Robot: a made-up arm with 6 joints.
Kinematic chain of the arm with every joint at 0, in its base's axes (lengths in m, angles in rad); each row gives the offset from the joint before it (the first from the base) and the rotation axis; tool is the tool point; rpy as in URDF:
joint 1: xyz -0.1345 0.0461 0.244 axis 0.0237 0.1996 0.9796
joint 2: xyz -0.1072 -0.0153 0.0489 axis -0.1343 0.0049 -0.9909
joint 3: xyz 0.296 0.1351 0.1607 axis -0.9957 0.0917 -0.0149
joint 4: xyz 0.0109 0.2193 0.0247 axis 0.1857 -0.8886 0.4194
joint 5: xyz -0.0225 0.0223 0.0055 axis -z
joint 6: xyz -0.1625 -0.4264 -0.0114 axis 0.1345 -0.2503 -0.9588
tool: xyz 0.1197 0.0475 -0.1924 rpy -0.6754 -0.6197 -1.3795
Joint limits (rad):
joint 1: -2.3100..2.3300
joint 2: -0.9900..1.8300
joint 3: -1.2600..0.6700
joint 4: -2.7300..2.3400
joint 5: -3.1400..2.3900
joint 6: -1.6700..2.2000
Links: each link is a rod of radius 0.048 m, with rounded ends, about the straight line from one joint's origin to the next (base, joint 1, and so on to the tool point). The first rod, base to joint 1, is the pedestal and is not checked.
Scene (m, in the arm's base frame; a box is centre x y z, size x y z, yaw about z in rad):
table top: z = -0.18
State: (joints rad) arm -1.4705 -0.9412 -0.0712 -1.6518 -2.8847 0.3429
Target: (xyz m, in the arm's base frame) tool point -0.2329 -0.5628 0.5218
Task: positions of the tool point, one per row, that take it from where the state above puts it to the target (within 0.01 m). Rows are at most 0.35 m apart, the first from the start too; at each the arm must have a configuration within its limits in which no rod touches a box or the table.
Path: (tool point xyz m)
1: 0.5399 0.3974 0.3055
2: 0.5911 0.1118 0.3822
3: 0.5197 -0.1721 0.4500
4: 0.3357 -0.4048 0.4999
5: 0.0693 -0.5440 0.5250
6: -0.2329 -0.5628 0.5218

